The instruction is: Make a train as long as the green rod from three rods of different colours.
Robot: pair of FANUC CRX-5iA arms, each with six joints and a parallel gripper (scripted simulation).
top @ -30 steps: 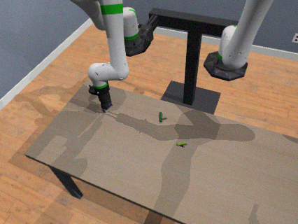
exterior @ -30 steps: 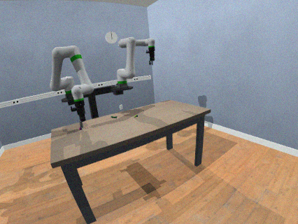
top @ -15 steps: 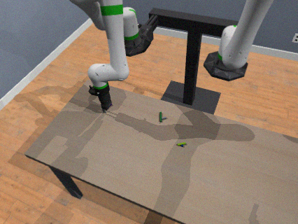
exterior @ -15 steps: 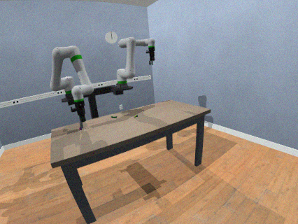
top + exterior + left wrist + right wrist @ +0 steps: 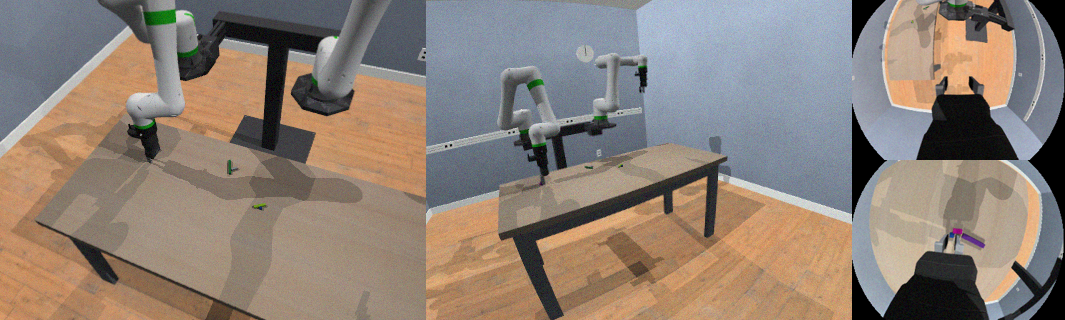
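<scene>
Right now the magenta rod is 20 mm to the right of my right hand, 20 mm below it and 10 mm behind it. The rest, counted from my right hand: green rod 370 mm to the left, 100 mm behind, 20 mm below; then purple rod 50 mm behind, 20 mm below, 10 mm to the right; then grey rod 390 mm to the left, 100 mm behind, 20 mm below.
</scene>
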